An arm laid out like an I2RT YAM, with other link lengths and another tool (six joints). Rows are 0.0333 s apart.
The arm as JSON. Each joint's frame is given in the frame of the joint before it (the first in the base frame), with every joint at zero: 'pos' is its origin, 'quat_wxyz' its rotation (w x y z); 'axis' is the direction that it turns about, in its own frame. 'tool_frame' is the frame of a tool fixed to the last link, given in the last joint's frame.
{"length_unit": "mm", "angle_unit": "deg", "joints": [
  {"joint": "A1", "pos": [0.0, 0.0, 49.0], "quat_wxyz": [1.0, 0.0, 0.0, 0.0], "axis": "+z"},
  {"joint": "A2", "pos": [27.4, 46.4, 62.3], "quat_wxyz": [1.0, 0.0, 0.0, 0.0], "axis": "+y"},
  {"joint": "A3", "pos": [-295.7, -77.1, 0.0], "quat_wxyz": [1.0, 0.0, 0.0, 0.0], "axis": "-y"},
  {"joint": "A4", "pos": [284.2, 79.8, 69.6], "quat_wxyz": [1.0, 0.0, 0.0, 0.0], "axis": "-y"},
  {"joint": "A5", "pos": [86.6, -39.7, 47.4], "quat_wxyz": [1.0, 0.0, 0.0, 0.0], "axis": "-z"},
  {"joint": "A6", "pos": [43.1, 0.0, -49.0], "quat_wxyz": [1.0, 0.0, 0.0, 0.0], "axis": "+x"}
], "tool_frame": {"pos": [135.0, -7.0, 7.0], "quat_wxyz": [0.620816, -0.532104, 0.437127, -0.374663]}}
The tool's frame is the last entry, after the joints.
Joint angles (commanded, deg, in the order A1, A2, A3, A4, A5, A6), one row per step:
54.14, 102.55, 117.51, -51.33, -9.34, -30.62
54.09, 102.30, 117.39, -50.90, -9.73, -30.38
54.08, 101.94, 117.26, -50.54, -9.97, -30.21
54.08, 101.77, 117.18, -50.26, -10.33, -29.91
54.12, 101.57, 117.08, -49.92, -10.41, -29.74
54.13, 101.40, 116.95, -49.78, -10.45, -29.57
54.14, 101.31, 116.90, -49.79, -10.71, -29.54
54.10, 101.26, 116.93, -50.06, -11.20, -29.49
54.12, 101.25, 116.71, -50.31, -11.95, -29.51
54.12, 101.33, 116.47, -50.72, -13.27, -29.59
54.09, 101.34, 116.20, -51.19, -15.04, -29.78
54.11, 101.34, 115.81, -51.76, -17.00, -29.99
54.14, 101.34, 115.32, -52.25, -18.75, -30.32
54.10, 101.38, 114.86, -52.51, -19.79, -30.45
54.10, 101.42, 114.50, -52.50, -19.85, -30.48
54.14, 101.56, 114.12, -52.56, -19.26, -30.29
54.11, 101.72, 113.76, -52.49, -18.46, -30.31
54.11, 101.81, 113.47, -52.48, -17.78, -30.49
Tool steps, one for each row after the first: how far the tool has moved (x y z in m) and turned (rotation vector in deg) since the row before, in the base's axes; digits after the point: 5 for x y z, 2 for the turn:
-0.00069, 0.00019, 0.00308, 0.67, 0.04, 0.13
-0.00106, -0.00043, 0.00372, 0.62, -0.11, 0.09
-0.00103, 0.00038, 0.00209, 0.52, 0.18, 0.13
-0.00063, 0.00017, 0.00236, 0.44, -0.09, 0.01
-0.00047, -0.00032, 0.00105, 0.22, 0.04, -0.05
-0.00107, 0.00003, 0.00046, 0.12, 0.12, 0.21
-0.00154, -0.00026, -0.00018, 0.02, 0.37, 0.34
-0.00263, 0.00062, -0.00244, -0.13, 0.60, 0.65
-0.00404, 0.00129, -0.00380, -0.17, 0.98, 1.12
-0.00540, 0.00122, -0.00332, -0.05, 1.13, 1.51
-0.00661, 0.00128, -0.00433, -0.14, 1.35, 1.71
-0.00608, 0.00105, -0.00477, -0.23, 1.18, 1.61
-0.00302, 0.00044, -0.00437, -0.26, 0.87, 0.85
-0.00013, 0.00013, -0.00320, -0.30, 0.24, 0.06
0.00154, -0.00023, -0.00495, -0.66, 0.18, -0.53
0.00294, -0.00046, -0.00462, -0.67, -0.17, -0.63
0.00204, -0.00058, -0.00353, -0.59, -0.28, -0.40

